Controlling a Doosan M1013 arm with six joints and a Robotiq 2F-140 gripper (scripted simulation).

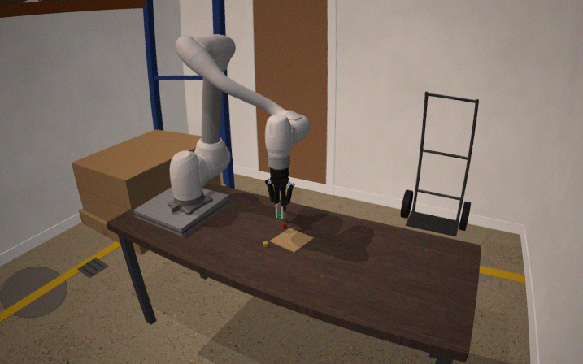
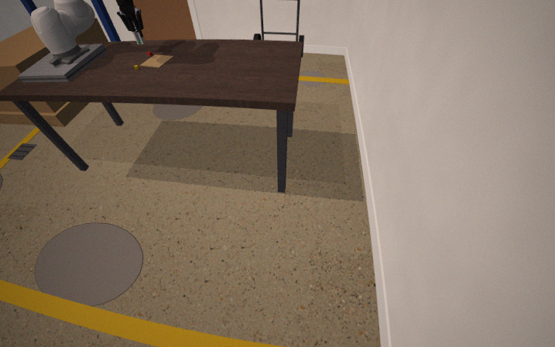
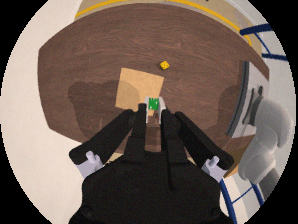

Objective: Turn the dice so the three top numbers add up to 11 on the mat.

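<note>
My hand is 5 cm short of the tan mat, 1 cm to the right of it and 14 cm above it. Round my hand: green die: 2 cm below; red die: 4 cm behind, 8 cm to the left, 13 cm below; yellow die: 2 cm behind, 9 cm to the right, 13 cm below.
</note>
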